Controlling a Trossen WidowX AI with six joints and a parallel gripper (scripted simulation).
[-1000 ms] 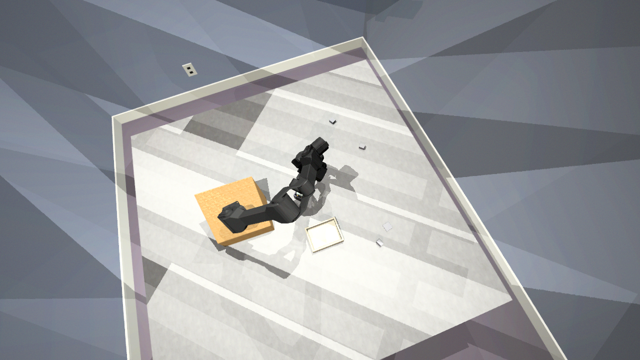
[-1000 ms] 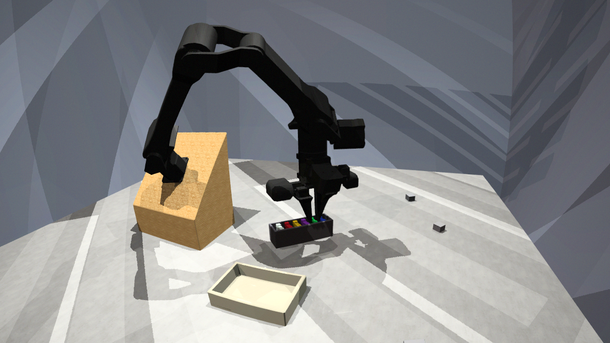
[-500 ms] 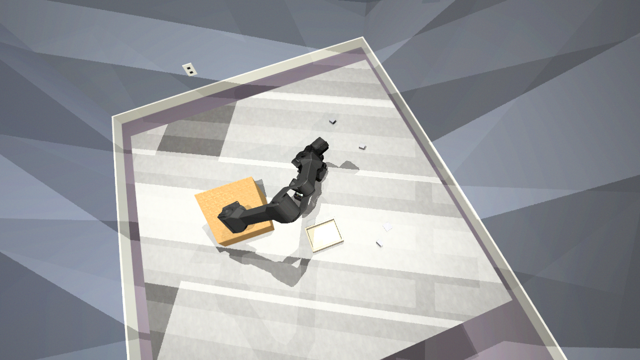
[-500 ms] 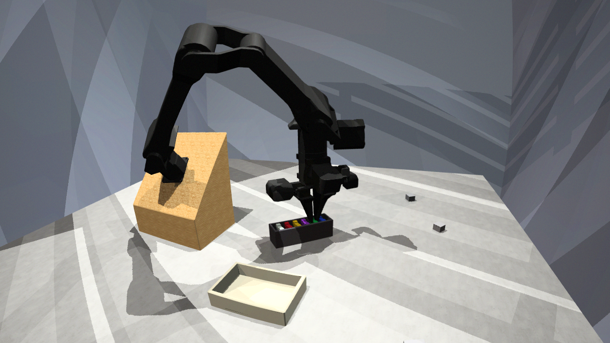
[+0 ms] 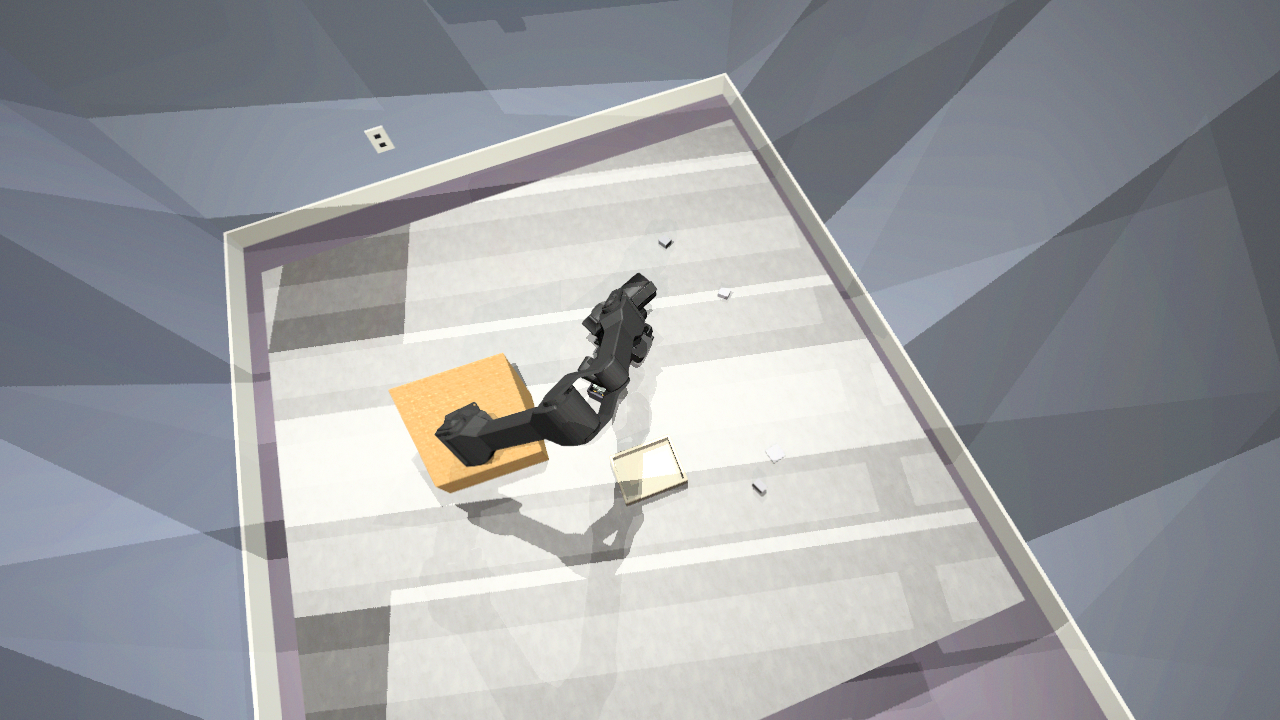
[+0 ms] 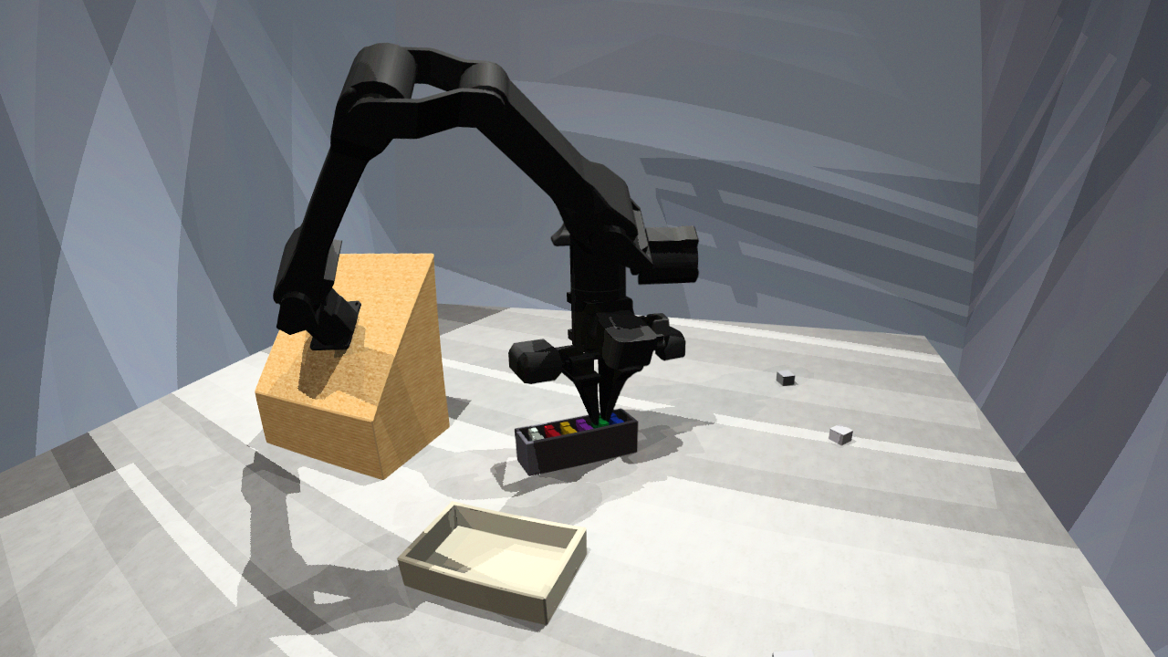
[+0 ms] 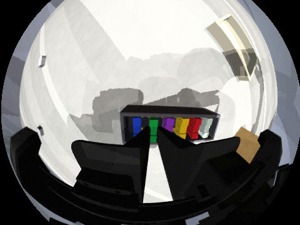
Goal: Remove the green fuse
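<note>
Right now my gripper tip is 4 cm past the tray, 24 cm to the left of it and 3 cm above it. Also, from my gripper tip: green fuse: 1 cm below.
</note>
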